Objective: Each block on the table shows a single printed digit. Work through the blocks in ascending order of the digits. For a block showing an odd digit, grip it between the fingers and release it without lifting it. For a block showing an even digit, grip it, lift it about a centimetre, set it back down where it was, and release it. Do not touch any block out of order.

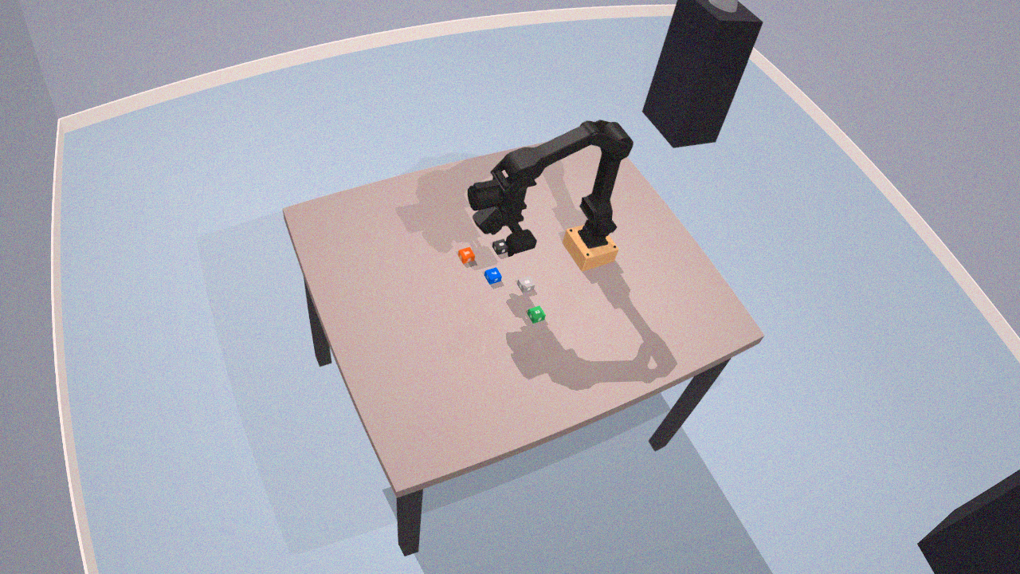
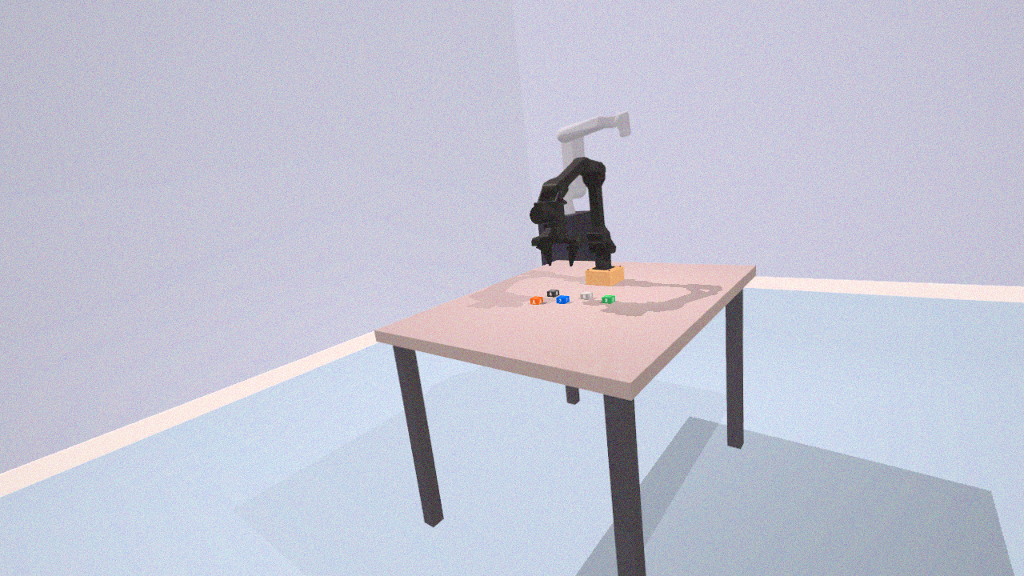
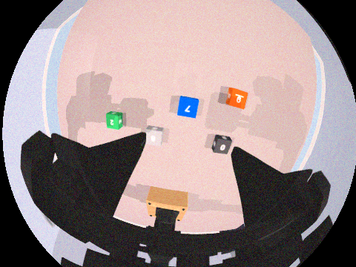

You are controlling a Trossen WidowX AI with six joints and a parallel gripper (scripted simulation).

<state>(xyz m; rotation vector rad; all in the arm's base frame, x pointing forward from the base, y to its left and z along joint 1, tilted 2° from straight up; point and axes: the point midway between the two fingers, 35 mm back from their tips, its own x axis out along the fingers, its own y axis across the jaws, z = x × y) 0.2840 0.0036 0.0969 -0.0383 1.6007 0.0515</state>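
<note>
Right now the black block is 120 mm below my gripper tip, 80 mm to the right of it and 50 mm behind it. Round my gripper tip: grey block (120 mm below, 60 mm to the left, 60 mm behind); orange block (120 mm below, 80 mm to the right, 50 mm ahead); blue block (120 mm below, 10 mm ahead).
</note>
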